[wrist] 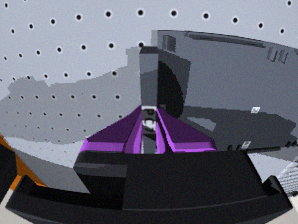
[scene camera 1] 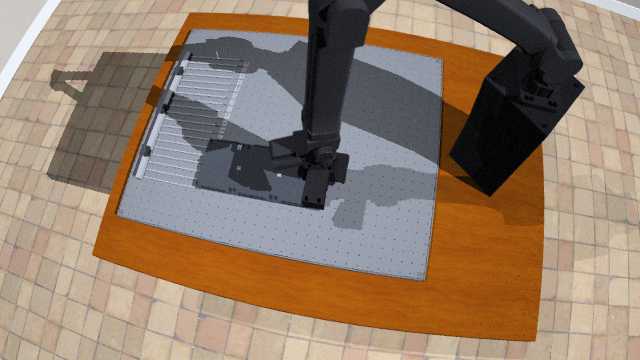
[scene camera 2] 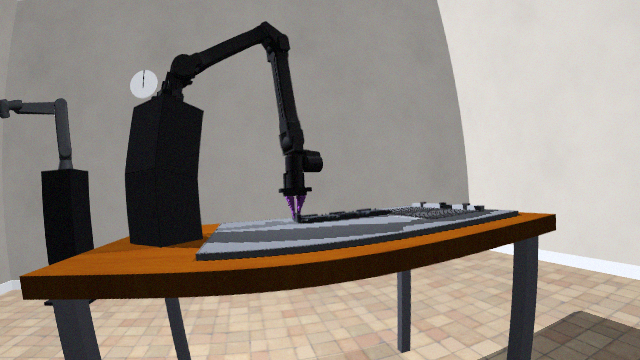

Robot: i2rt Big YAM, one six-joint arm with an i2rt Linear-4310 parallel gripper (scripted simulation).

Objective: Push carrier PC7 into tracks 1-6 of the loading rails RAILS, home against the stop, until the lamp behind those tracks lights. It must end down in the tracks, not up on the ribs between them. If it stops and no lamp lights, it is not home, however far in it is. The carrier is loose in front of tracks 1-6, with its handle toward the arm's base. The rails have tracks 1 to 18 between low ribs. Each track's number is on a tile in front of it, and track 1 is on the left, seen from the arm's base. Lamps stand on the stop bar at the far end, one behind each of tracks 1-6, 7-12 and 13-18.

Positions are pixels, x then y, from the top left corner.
Scene:
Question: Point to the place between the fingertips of my gripper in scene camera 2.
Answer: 296, 218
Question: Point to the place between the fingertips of my gripper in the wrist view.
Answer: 149, 110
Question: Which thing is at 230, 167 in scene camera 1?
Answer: A carrier PC7.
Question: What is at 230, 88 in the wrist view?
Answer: A carrier PC7.

